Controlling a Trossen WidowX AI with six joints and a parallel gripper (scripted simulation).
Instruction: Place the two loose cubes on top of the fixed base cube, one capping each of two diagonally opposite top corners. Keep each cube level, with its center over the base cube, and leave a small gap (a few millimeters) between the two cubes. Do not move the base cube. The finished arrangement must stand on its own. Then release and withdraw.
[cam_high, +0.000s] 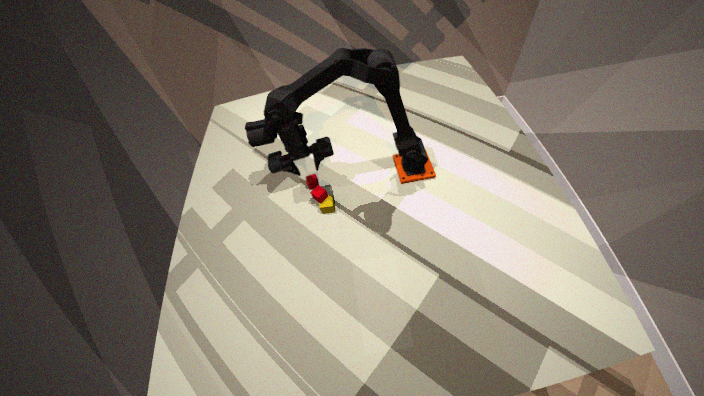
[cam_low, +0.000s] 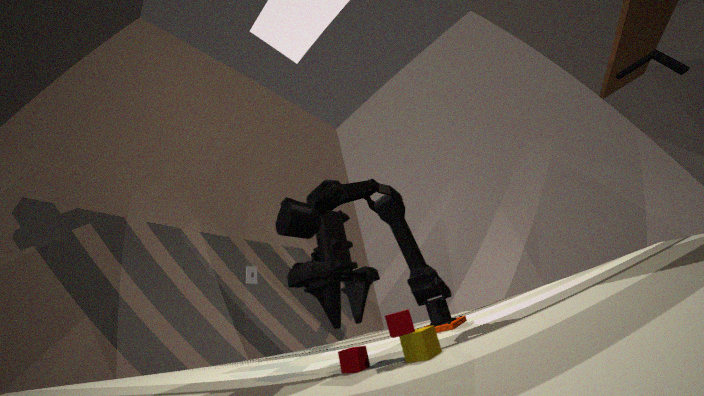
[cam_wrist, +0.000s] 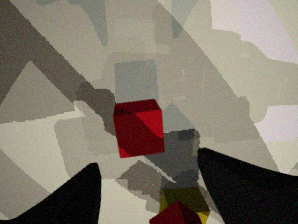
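My gripper tip is 4 cm past the yellow cube, 10 cm to the right of it and 5 cm above it.
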